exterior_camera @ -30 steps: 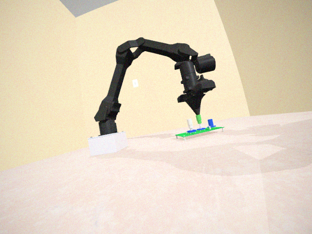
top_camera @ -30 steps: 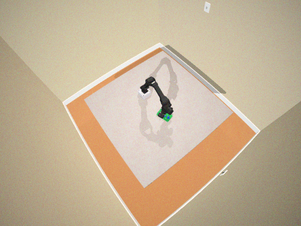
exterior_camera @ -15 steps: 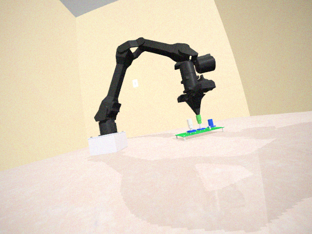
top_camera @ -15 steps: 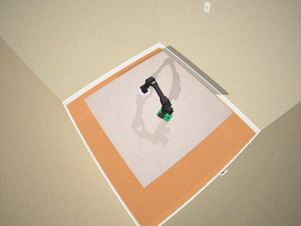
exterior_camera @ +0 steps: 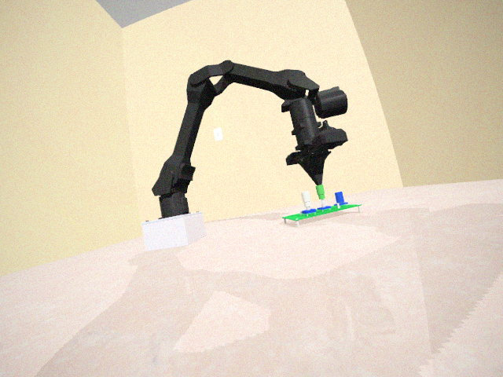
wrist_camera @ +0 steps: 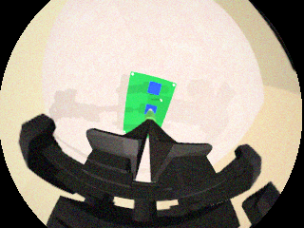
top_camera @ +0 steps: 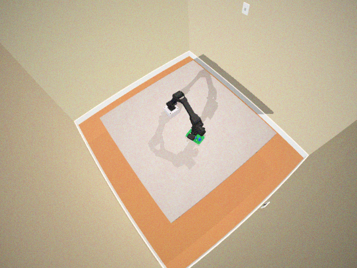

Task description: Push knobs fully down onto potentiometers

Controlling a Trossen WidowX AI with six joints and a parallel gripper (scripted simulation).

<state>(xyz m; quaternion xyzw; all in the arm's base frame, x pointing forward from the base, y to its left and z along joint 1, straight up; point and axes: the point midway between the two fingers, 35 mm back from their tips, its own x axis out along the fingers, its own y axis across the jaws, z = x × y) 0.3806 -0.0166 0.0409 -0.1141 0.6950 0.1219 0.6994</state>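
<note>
The green knob is 20 mm below my gripper tip. From my gripper tip the other things lie so: white knob 40 mm behind, 30 mm to the right, 20 mm below.
</note>
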